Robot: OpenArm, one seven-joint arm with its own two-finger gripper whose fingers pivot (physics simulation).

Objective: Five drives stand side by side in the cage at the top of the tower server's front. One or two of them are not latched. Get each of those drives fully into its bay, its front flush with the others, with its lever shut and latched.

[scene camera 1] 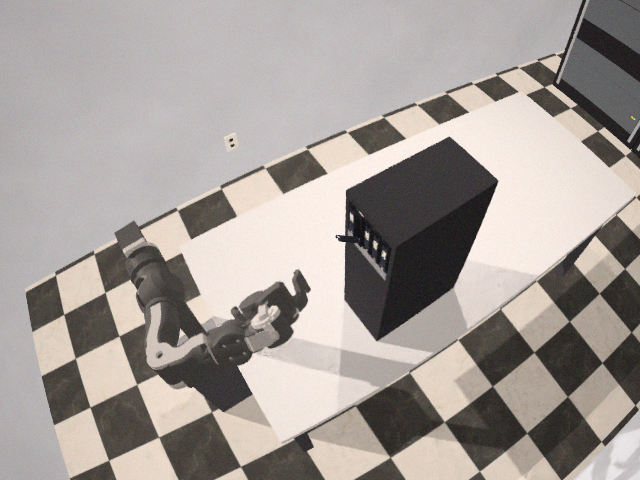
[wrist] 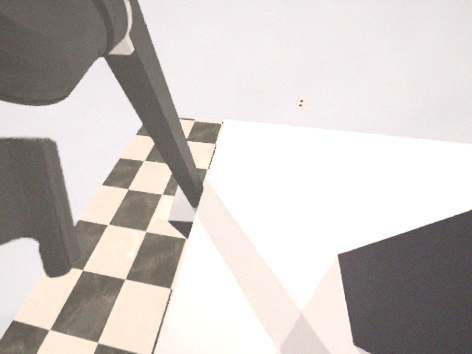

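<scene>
The black tower server (scene camera 1: 421, 227) (wrist: 412, 290) stands upright on the white table; part of it shows at the wrist view's lower right. In the scene view its drive cage (scene camera 1: 381, 272) is at the top of the front. One lever (scene camera 1: 346, 238) sticks far out from the cage, apparently from the second drive from the left. Pale marks show on the other drives (scene camera 1: 375, 244), whose levers look shut. The drives are too small to tell whether all fronts are flush. My gripper (scene camera 1: 269, 293) is open and empty, left of the tower, apart from it and lower than the cage. The drives do not show in the wrist view.
The white table (scene camera 1: 289, 227) (wrist: 280, 175) carries the tower. The arm's dark post (wrist: 160, 115) stands at the table's left end. A dark rack cabinet (scene camera 1: 610, 72) stands on the checkered floor at the back right. A wall socket (scene camera 1: 231, 142) (wrist: 301, 102) is on the grey wall.
</scene>
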